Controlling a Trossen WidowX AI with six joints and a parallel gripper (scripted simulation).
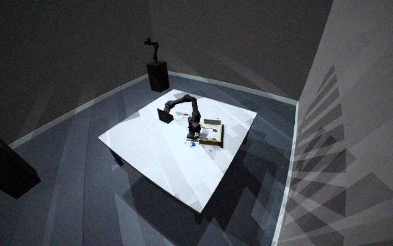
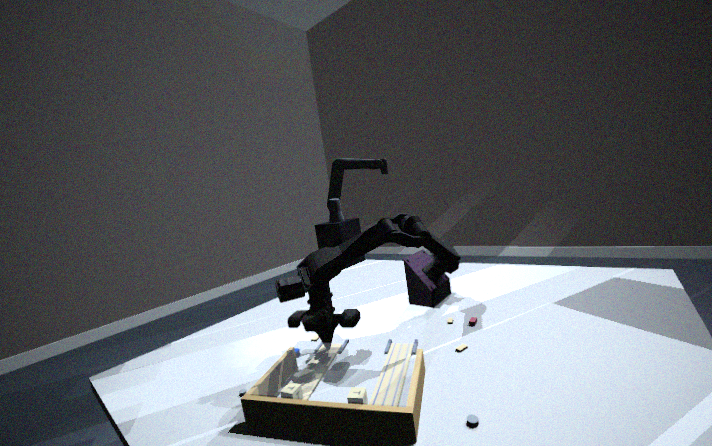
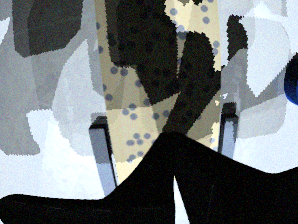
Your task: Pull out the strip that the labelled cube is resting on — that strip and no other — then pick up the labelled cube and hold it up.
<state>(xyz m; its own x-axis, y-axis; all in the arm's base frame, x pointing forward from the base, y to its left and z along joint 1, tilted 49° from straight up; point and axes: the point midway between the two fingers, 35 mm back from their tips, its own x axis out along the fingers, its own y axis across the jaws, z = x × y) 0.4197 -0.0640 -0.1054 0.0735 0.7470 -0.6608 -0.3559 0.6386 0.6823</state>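
My gripper tip is now 9 cm short of the dotted beige strip and 3 cm to the right of it. From my gripper tip the other things lie so: grey disc (40 cm to the left, 8 cm ahead).
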